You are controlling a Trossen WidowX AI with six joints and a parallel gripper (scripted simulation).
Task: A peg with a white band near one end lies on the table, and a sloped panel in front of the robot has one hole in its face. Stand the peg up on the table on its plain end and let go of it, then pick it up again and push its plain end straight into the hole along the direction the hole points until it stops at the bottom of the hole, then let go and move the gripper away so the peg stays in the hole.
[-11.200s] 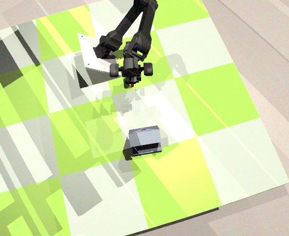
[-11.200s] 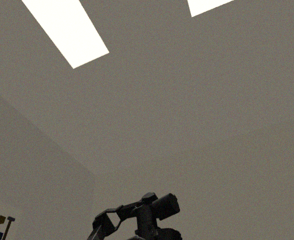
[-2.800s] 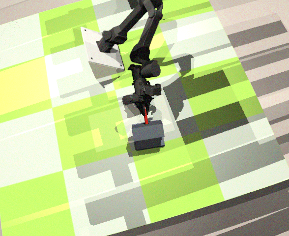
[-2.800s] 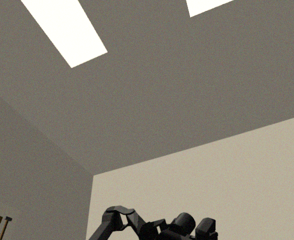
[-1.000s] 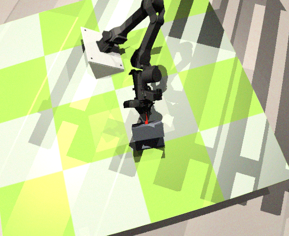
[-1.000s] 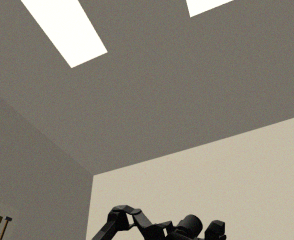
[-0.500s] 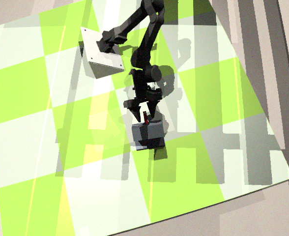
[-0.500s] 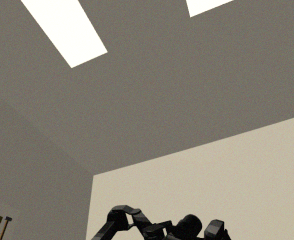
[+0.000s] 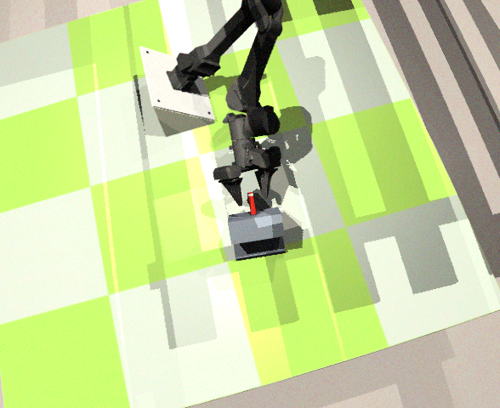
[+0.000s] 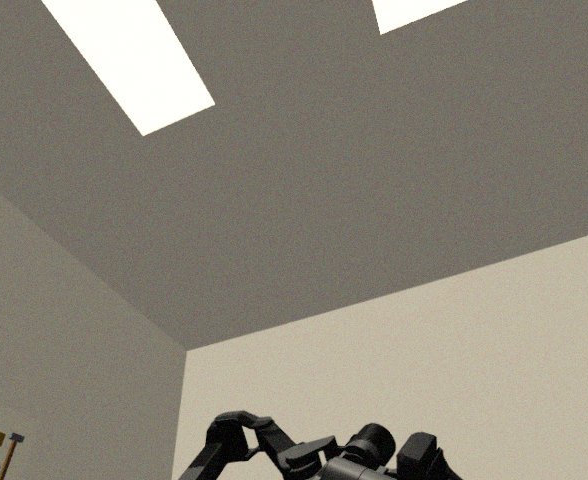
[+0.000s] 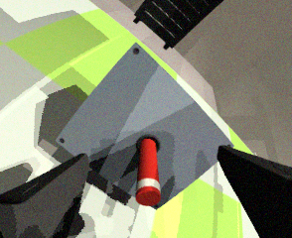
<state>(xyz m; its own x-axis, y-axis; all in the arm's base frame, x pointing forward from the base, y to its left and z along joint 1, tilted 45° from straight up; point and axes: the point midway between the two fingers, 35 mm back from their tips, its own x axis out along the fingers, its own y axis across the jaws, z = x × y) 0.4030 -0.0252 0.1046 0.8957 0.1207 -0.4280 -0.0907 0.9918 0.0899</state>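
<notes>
The red peg lies 10 mm behind my gripper tip and 10 mm below it. From my gripper tip the other things lie so: grey sloped panel (40 mm ahead, 20 mm to the right, 40 mm below).
</notes>
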